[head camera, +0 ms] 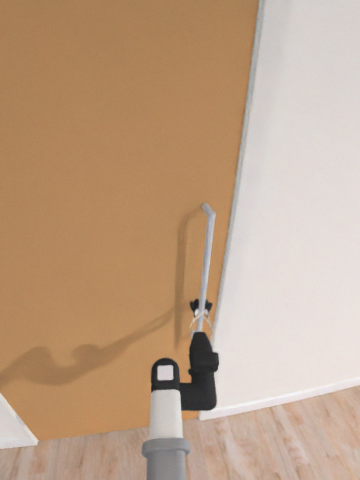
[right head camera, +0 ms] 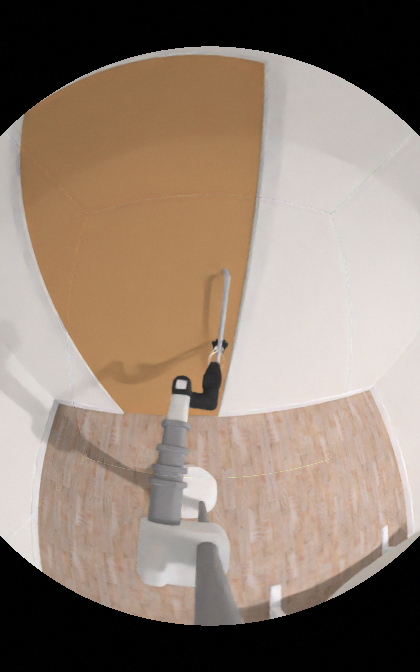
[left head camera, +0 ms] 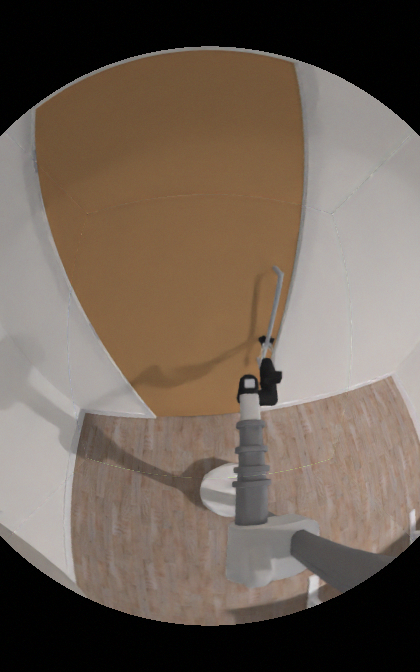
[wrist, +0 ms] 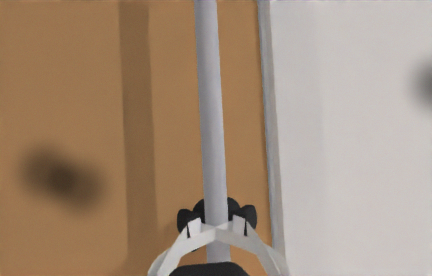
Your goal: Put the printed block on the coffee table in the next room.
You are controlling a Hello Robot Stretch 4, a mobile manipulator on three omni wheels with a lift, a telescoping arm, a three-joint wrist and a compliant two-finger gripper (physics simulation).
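Frame: origin at the robot's base, x back, y down, z right, level; millimetres.
Seen in the pictures: gripper, between the fingertips: (wrist: pixel 216 213).
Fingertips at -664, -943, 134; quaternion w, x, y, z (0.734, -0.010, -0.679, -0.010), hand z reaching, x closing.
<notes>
A point is followed by its place in that frame, as x, y, z.
An orange-brown door (head camera: pixel 125 175) @[-660, -1360, -78] (left head camera: pixel 175 250) (right head camera: pixel 140 250) (wrist: pixel 75 100) @[-669, -1059, 6] fills much of every view. A long grey bar handle (head camera: pixel 206 255) @[-613, -1160, 124] (left head camera: pixel 275 305) (right head camera: pixel 224 305) (wrist: pixel 211 110) @[-612, -1037, 127] stands upright near its right edge. My gripper (head camera: pixel 201 306) @[-664, -943, 134] (left head camera: pixel 266 341) (right head camera: pixel 219 345) (wrist: pixel 216 213) @[-664, -943, 134] is shut on the door handle, with one black fingertip at each side of the bar, at its lower part. The handle's lower end is hidden by the gripper and wrist. The printed block and the coffee table do not show in these views.
A white wall (head camera: pixel 310 200) @[-712, -1279, 439] (left head camera: pixel 320 300) (right head camera: pixel 295 300) (wrist: pixel 350 150) @[-699, -996, 306] with a grey door edge stands just right of the handle. More white wall is at the left. Wood-plank floor (head camera: pixel 270 440) @[-545, 28, 577] (left head camera: pixel 150 550) (right head camera: pixel 300 525) lies below, with part of my white base (left head camera: pixel 217 492) (right head camera: pixel 202 487) showing.
</notes>
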